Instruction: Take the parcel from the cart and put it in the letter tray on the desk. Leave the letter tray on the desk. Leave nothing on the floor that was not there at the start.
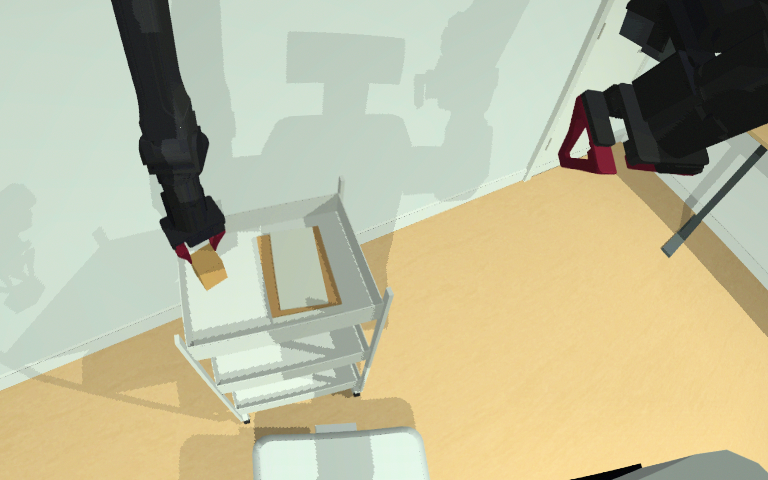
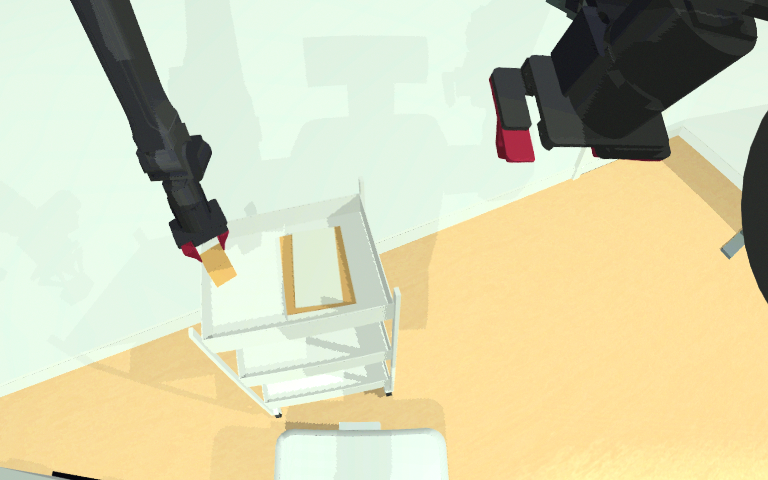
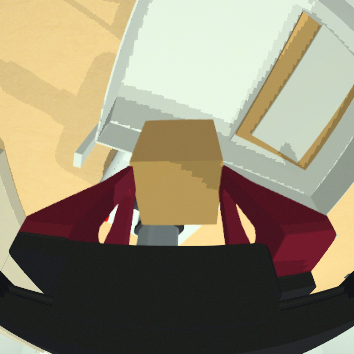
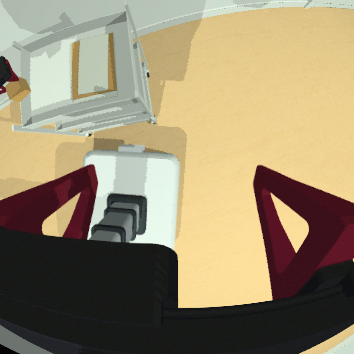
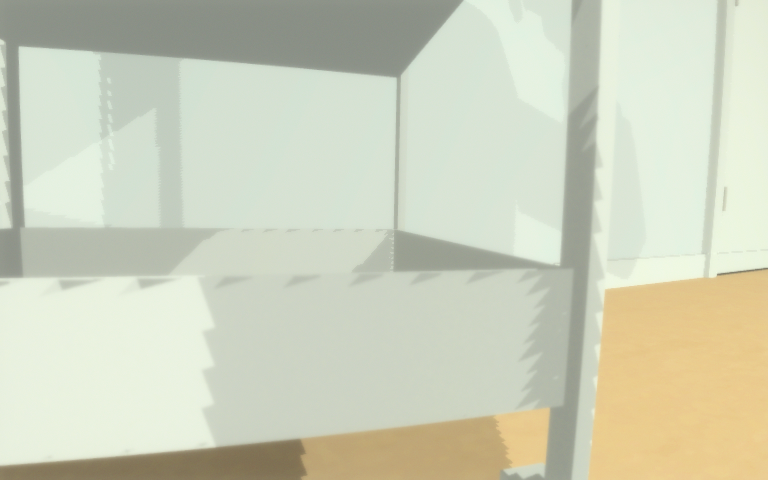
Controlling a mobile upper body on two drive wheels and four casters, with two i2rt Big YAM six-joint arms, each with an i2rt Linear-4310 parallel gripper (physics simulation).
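Frame: origin at the left arm's base, x ahead, y left, z up, level; metres.
Where they show: left gripper, fingertip midpoint: (image 1: 202,255) (image 2: 212,254) (image 3: 176,174) (image 4: 11,84); right gripper, fingertip midpoint: (image 1: 595,161) (image 2: 548,150) (image 4: 175,173).
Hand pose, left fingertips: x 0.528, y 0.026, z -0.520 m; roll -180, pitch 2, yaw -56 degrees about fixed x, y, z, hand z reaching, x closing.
Observation:
After its pixels a point has its place.
The parcel (image 1: 208,267) {x 0.498, y 0.009, z -0.516 m} (image 2: 218,264) {x 0.501, y 0.005, z -0.516 m} (image 3: 177,192) {x 0.520, y 0.020, z -0.516 m} (image 4: 18,90) {x 0.505, y -0.007, z -0.521 m}, a small tan box, is between the fingers of my left gripper (image 1: 201,254) {x 0.528, y 0.026, z -0.521 m} (image 2: 208,253) {x 0.528, y 0.026, z -0.521 m} (image 3: 176,174) {x 0.528, y 0.026, z -0.521 m}, which is shut on it. They hang above the left part of the cart's top tray. The cart (image 1: 283,328) {x 0.457, y -0.115, z -0.681 m} (image 2: 300,326) {x 0.460, y -0.129, z -0.693 m} (image 3: 175,60) {x 0.552, y 0.053, z -0.747 m} (image 4: 47,65) {x 0.655, y 0.052, z -0.747 m} (image 5: 339,350) {x 0.480, y -0.218, z -1.242 m} is white with three shelves. My right gripper (image 1: 623,166) {x 0.349, y -0.446, z -0.132 m} (image 2: 560,155) {x 0.349, y -0.446, z -0.132 m} (image 4: 175,173) {x 0.349, y -0.446, z -0.132 m} is open and empty, well to the right of the cart. The letter tray does not show.
A flat brown-edged piece with a pale middle (image 1: 297,266) {x 0.642, y -0.148, z -0.734 m} (image 2: 317,266) {x 0.640, y -0.151, z -0.734 m} (image 3: 305,95) {x 0.637, y -0.133, z -0.734 m} (image 4: 93,62) {x 0.644, y -0.151, z -0.734 m} lies in the cart's top tray. My white base (image 1: 283,455) {x 0.252, y -0.060, z -1.150 m} (image 2: 305,455) {x 0.234, y -0.064, z -1.150 m} (image 4: 165,190) {x 0.137, y -0.424, z -1.150 m} is close in front of the cart. A wall stands behind it. A dark table leg (image 1: 713,198) shows at the right.

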